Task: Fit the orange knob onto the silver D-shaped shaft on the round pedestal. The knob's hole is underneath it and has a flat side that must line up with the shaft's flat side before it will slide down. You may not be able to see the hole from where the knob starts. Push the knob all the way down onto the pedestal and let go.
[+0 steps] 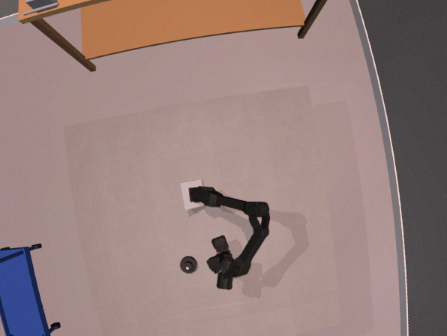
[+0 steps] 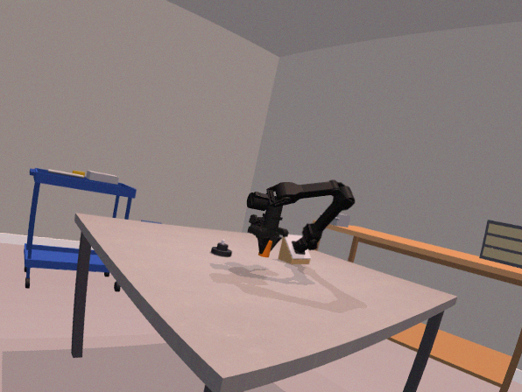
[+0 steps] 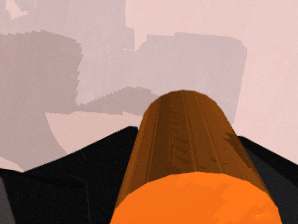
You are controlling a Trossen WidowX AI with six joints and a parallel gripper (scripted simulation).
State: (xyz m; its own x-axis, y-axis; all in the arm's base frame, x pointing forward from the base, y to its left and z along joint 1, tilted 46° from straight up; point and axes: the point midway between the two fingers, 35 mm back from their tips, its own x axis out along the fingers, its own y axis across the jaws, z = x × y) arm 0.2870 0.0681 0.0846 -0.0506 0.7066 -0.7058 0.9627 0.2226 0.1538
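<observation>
The round dark pedestal is 60 mm ahead of my gripper tip, 190 mm to the right of it and 30 mm below it. Also, from my gripper tip: orange knob (30 mm above).
</observation>
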